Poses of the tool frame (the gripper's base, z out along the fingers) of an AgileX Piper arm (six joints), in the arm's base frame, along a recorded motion.
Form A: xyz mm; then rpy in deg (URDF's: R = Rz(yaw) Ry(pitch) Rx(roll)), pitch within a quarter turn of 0, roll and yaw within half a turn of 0.
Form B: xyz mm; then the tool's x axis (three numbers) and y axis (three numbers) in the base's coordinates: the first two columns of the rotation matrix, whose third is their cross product. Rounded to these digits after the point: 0 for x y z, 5 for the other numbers.
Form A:
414 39 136 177.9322 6.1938 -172.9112
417 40 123 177.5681 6.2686 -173.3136
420 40 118 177.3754 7.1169 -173.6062
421 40 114 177.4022 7.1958 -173.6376
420 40 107 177.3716 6.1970 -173.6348
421 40 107 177.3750 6.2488 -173.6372
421 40 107 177.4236 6.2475 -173.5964
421 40 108 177.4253 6.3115 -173.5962
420 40 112 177.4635 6.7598 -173.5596
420 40 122 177.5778 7.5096 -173.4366
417 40 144 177.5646 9.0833 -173.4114
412 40 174 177.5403 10.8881 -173.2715
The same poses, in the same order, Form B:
414 39 136 -0.98656 -0.12269 -0.10789 -0.12719 0.99123 0.03587
417 40 123 -0.98726 -0.11574 -0.10919 -0.12093 0.99176 0.04218
420 40 118 -0.98612 -0.11050 -0.12389 -0.11688 0.99211 0.04544
421 40 114 -0.98601 -0.10994 -0.12526 -0.11635 0.99219 0.04497
420 40 107 -0.98803 -0.11022 -0.10795 -0.11567 0.99224 0.04559
421 40 107 -0.98794 -0.11017 -0.10885 -0.11566 0.99224 0.04553
421 40 107 -0.98786 -0.11087 -0.10882 -0.11628 0.99221 0.04468
421 40 108 -0.98774 -0.11086 -0.10993 -0.11633 0.99221 0.04465
420 40 112 -0.98678 -0.11139 -0.11771 -0.11724 0.99213 0.04395
420 40 122 -0.98493 -0.11332 -0.13069 -0.11969 0.99193 0.04190
417 40 144 -0.98094 -0.11330 -0.15787 -0.12130 0.99173 0.04196
412 40 174 -0.97523 -0.11506 -0.18889 -0.12511 0.99125 0.04214

